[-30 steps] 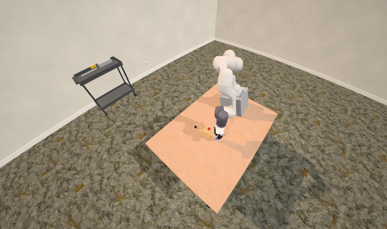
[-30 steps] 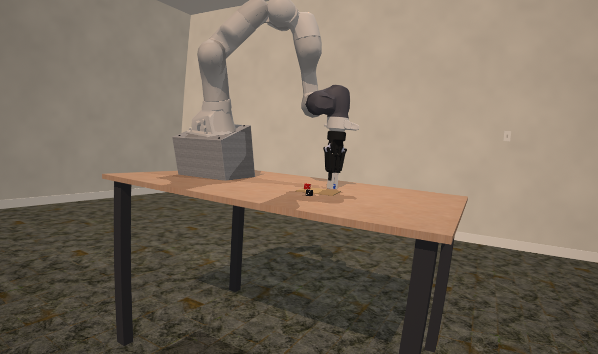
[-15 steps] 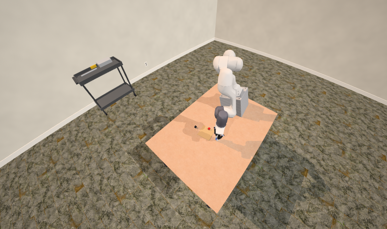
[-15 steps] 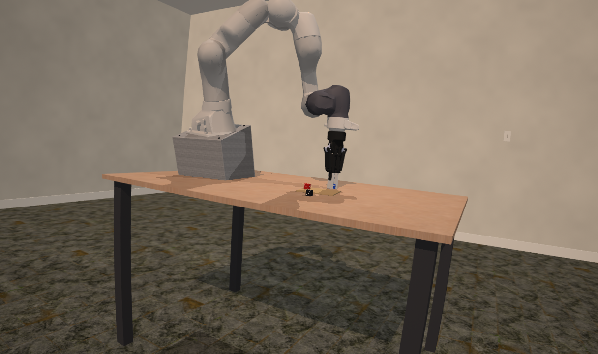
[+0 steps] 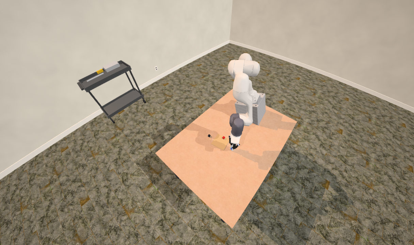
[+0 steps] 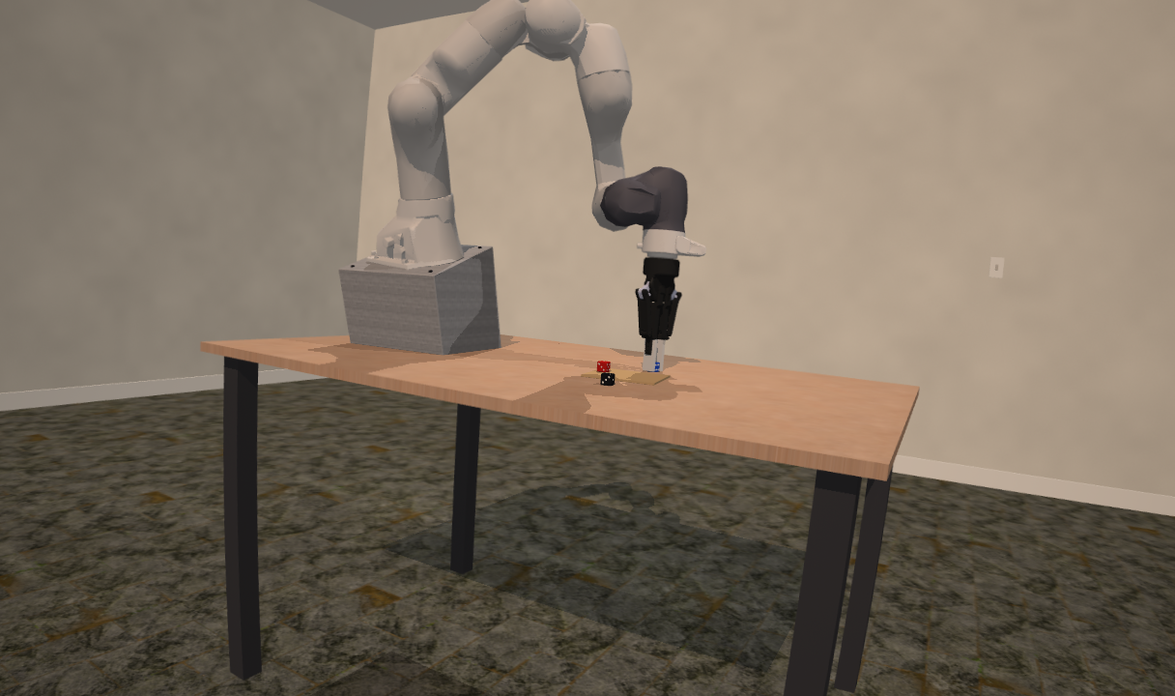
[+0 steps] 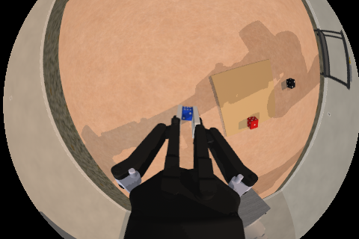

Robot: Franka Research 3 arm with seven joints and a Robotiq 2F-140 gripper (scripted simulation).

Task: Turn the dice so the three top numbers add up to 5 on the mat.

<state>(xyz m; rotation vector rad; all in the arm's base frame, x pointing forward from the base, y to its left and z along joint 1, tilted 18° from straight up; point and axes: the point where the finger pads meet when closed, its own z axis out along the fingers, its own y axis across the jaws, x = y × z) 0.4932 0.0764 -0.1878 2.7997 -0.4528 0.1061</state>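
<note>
Right now the tan mat is 140 mm to the right of my hand and 30 mm below it. Round my hand: blue die (20 mm below); black die (270 mm to the right, 20 mm below, 10 mm ahead); red die (130 mm to the right, 50 mm behind, 20 mm below).
</note>
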